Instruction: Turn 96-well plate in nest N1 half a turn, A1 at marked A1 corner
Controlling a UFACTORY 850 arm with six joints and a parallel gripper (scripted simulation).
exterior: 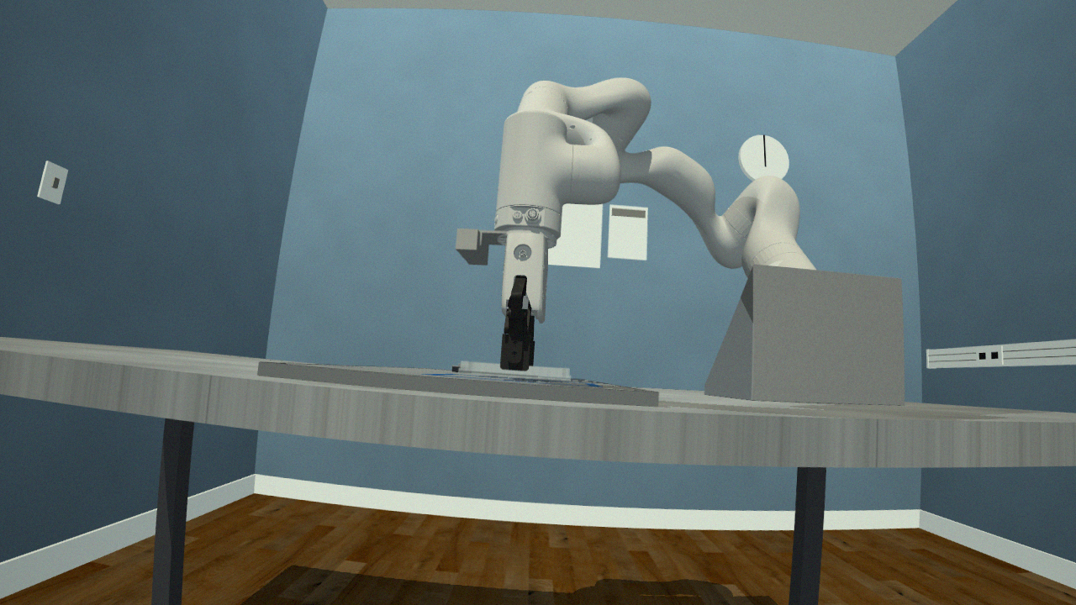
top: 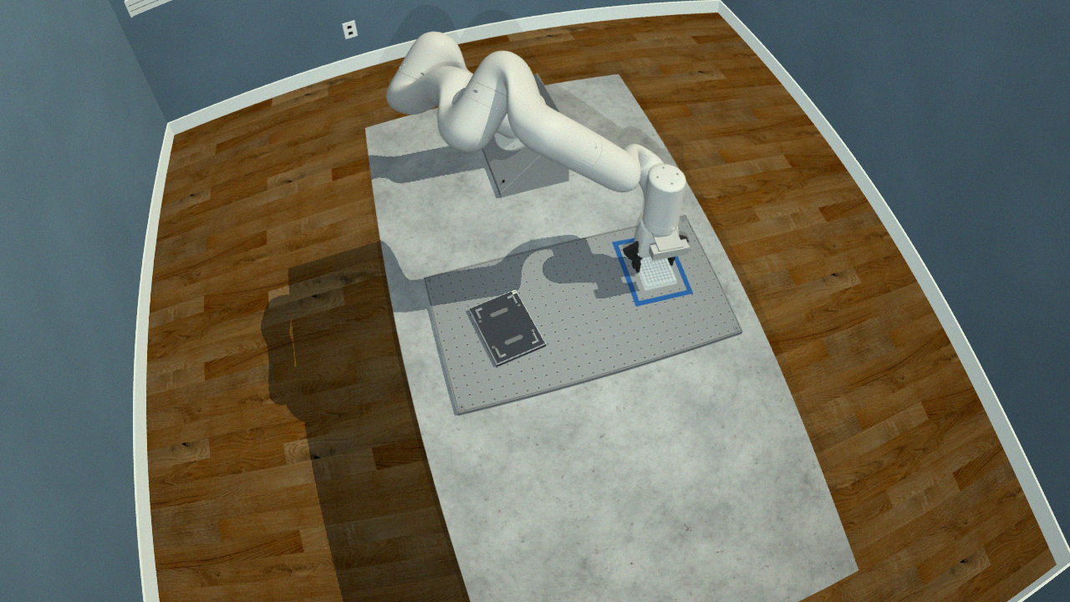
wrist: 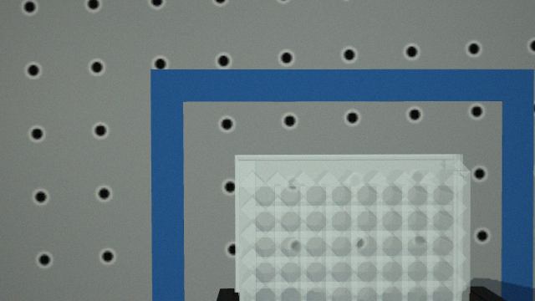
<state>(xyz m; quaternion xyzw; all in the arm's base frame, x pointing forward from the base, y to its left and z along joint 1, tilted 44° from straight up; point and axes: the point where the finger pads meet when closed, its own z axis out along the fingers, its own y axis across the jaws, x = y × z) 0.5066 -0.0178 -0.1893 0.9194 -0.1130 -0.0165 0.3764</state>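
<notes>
My hand is 10 mm above the 96-well plate. The rest, counted from my hand: dark plate nest 390 mm to the right, 20 mm below.
</notes>
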